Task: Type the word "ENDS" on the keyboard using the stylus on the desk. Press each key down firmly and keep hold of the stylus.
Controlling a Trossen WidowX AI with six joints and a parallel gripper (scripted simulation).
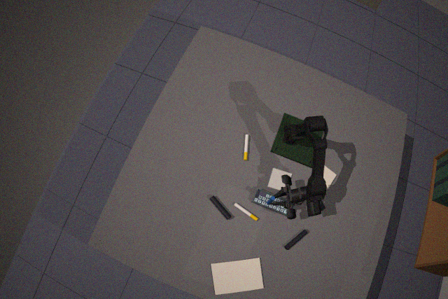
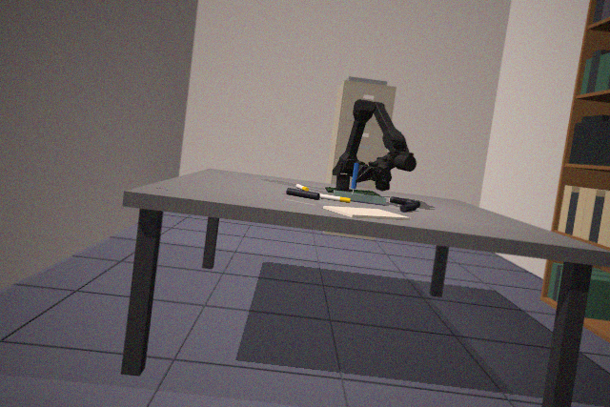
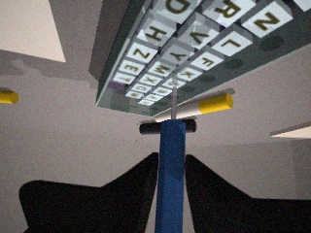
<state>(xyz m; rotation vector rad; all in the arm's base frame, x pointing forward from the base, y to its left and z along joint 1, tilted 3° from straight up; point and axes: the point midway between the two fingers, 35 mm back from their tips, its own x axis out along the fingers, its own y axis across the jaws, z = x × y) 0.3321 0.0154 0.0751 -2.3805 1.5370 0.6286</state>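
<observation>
My gripper tip is now 130 mm past the white notepad, 70 mm above it and 20 mm to the right of it. Round my gripper tip: stylus: 10 mm below; white paper sheet: 350 mm ahead, 70 mm below, 10 mm to the right; grey stylus tip: 50 mm below.
</observation>
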